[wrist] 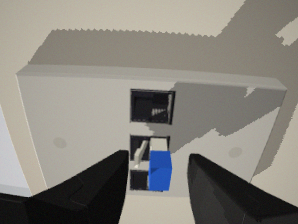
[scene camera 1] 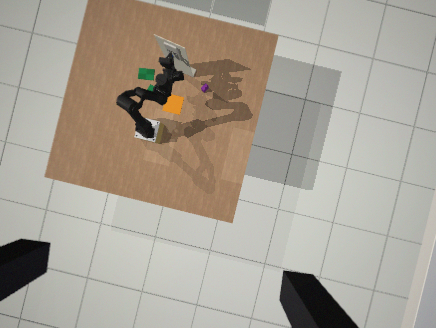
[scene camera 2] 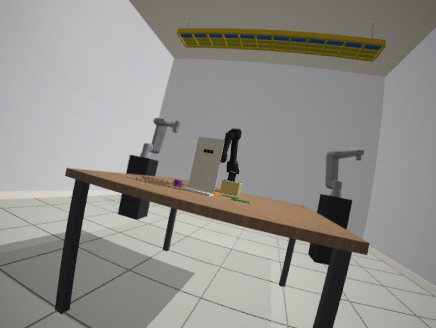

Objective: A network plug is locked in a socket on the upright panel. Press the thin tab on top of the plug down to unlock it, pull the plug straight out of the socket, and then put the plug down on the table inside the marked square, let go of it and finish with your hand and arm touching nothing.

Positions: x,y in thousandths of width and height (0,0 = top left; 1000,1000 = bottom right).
Scene:
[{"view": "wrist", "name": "my gripper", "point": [532,721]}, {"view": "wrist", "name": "upright panel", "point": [290,386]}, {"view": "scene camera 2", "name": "upright panel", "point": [478,468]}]

